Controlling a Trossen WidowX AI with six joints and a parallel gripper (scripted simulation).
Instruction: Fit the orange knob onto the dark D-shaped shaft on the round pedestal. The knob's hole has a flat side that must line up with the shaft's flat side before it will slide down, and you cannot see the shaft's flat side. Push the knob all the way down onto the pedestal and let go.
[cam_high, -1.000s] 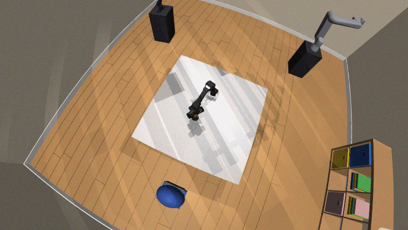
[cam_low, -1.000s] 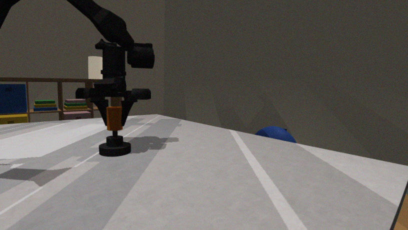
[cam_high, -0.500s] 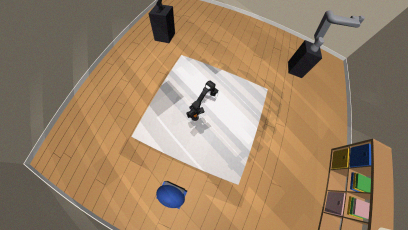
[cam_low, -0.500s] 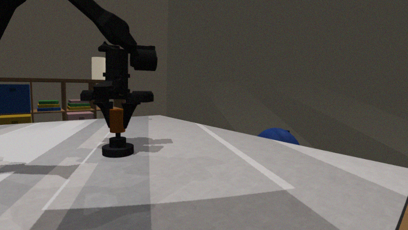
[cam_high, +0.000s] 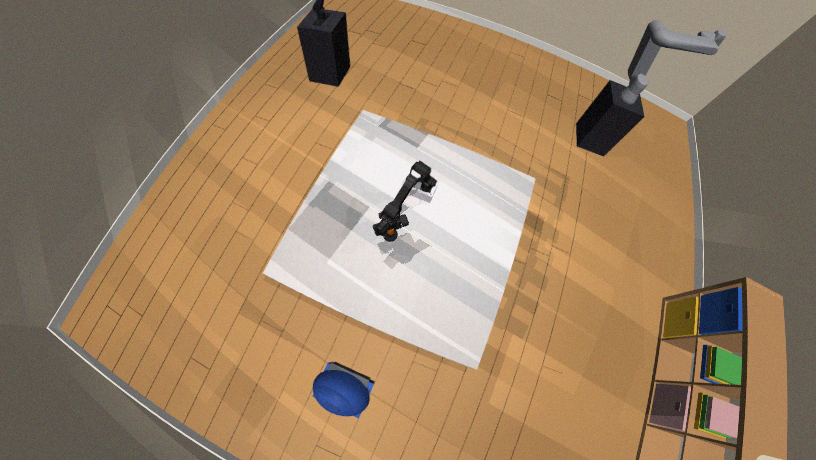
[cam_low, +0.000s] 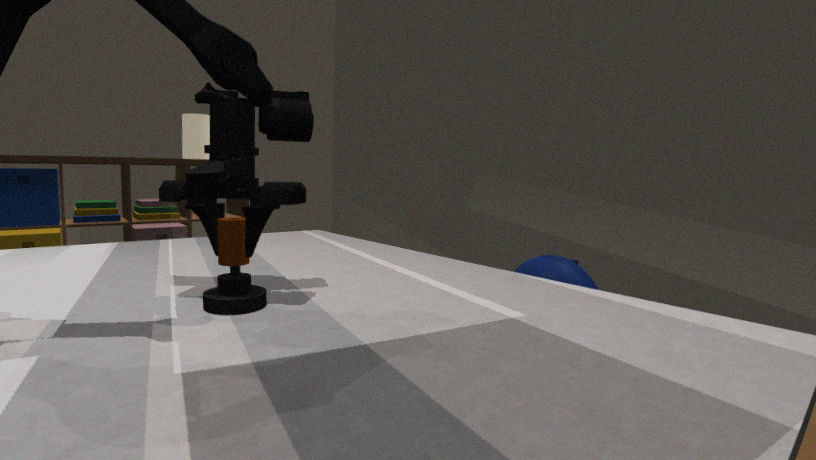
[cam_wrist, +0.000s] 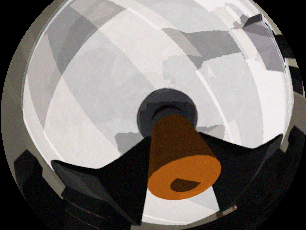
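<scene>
Now: gripper tip 20 mm below the orange knob. The rest, counted from my gripper tip: dark pedestal 40 mm below.
</scene>
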